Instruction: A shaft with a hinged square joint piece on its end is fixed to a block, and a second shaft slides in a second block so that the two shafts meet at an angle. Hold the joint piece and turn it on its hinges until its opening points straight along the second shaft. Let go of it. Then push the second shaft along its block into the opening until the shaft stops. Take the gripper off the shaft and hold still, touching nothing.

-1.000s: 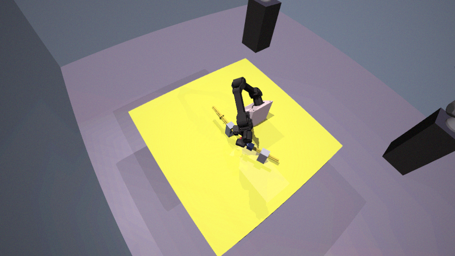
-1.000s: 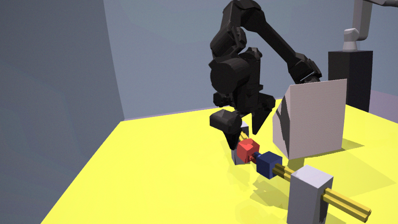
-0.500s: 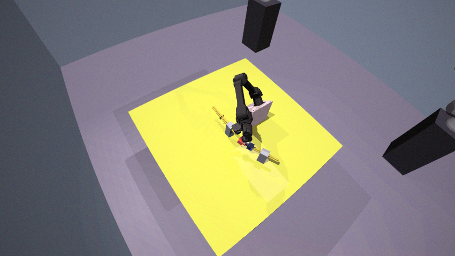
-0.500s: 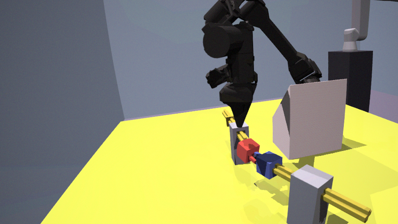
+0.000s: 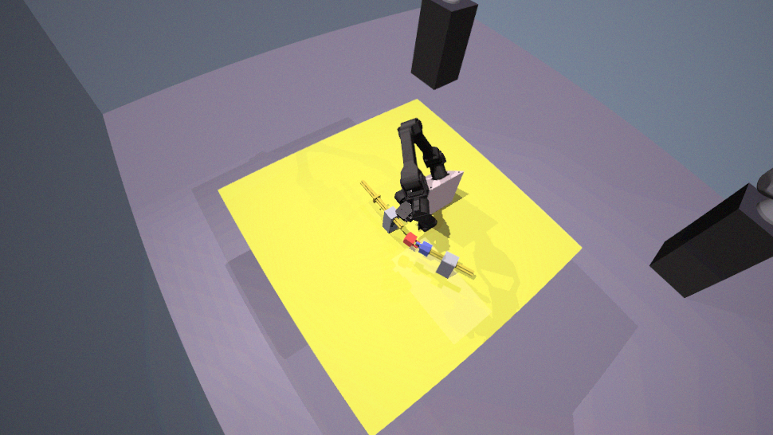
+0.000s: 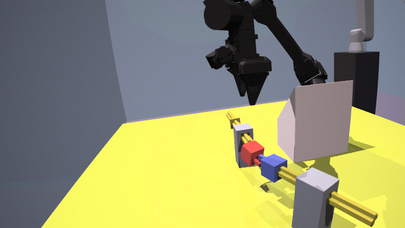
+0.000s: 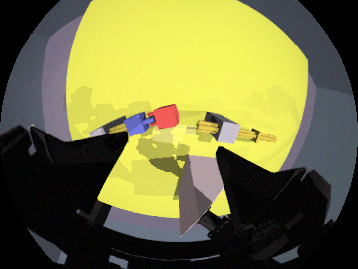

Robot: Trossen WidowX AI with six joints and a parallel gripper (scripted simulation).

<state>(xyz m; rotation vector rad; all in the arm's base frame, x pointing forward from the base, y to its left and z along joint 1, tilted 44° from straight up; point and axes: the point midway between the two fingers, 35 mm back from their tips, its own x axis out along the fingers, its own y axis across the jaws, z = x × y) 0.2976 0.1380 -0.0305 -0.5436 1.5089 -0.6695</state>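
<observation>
The red joint piece lies 13 cm below my gripper tip and 2 cm to the left of it.
</observation>
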